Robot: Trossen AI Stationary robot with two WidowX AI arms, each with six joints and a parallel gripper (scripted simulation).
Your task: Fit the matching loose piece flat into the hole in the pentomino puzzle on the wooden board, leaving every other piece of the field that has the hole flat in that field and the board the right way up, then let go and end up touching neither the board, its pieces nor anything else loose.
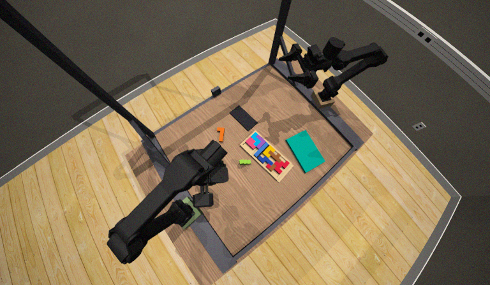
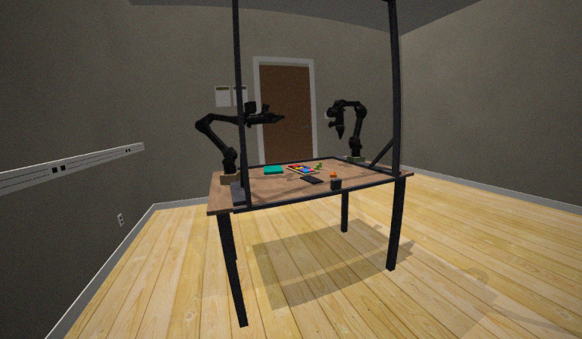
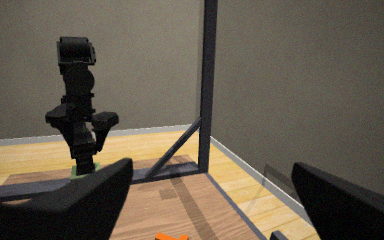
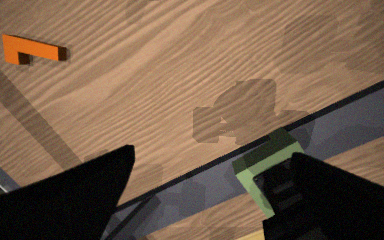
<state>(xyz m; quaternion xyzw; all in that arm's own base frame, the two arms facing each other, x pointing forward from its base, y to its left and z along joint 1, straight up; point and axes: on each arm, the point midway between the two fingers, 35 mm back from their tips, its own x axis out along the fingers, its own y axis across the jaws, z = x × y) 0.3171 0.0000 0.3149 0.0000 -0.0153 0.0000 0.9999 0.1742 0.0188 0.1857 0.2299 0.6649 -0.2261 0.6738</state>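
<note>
Now: the orange piece 230 mm below my right hand, 180 mm to the left of it and 180 mm behind it. From my right hand the other things lie so: green piece 210 mm below, 180 mm to the left, 20 mm ahead; then wooden puzzle board 290 mm to the left, 240 mm below, 50 mm ahead; then pink piece 280 mm to the left, 230 mm below, 40 mm behind.
</note>
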